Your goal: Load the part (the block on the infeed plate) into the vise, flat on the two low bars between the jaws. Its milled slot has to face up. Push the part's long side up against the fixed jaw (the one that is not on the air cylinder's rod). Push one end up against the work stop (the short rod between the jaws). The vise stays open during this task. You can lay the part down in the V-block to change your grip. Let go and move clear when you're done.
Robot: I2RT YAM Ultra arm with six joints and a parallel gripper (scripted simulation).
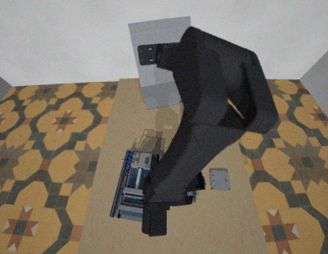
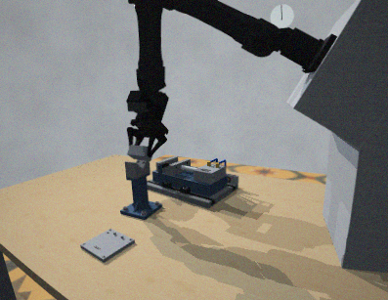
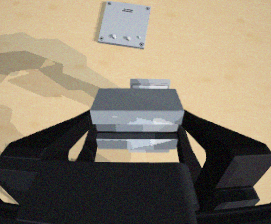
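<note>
Now: hand 12 cm above the V-block post and 1 cm short of it. The rest, counted from my hand: air cylinder rod (20 cm to the right, 10 cm below, 6 cm behind); then part (1 cm above); then work stop (17 cm to the right, 9 cm below, 3 cm ahead).
</note>
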